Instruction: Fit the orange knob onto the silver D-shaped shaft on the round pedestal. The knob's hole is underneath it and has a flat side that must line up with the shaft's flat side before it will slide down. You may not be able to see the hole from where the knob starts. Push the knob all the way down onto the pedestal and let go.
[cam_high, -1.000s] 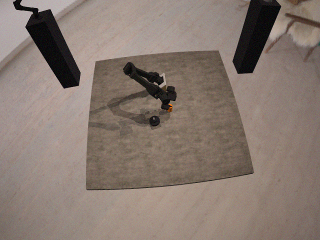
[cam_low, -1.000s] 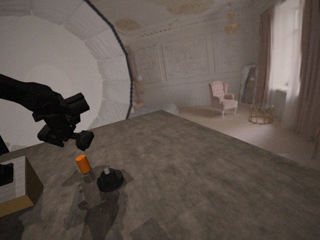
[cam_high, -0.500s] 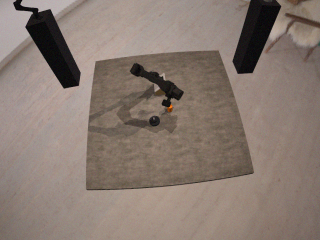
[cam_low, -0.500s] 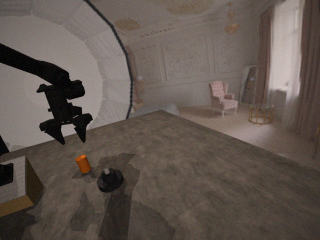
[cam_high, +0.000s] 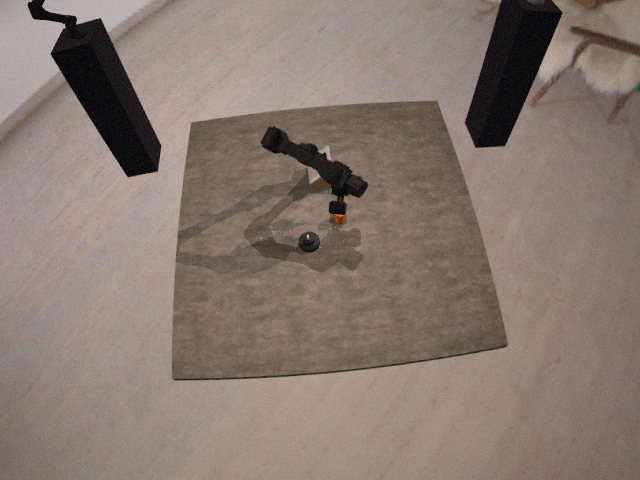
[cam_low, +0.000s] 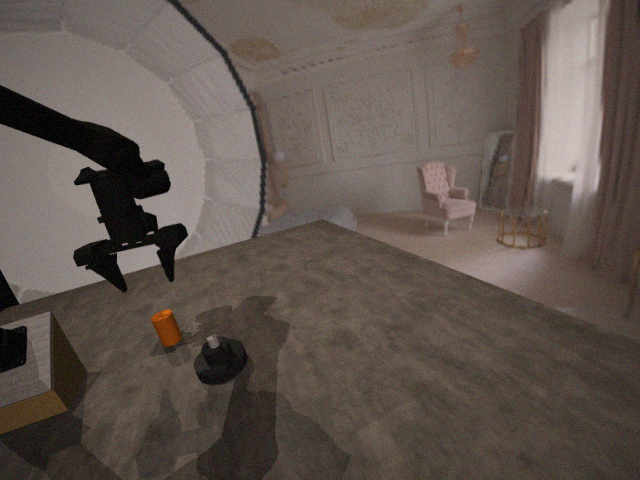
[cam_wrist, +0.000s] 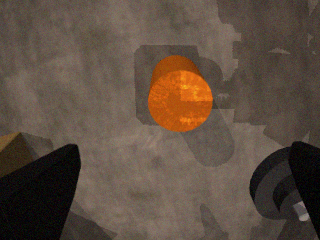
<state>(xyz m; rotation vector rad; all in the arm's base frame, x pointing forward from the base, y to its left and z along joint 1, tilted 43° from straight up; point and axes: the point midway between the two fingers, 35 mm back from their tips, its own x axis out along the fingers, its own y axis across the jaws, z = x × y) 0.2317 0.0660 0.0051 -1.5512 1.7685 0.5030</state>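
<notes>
The orange knob lies 80 mm below my gripper tip. Also, from my gripper tip: black round pedestal (140 mm to the right, 90 mm below, 90 mm ahead).
</notes>
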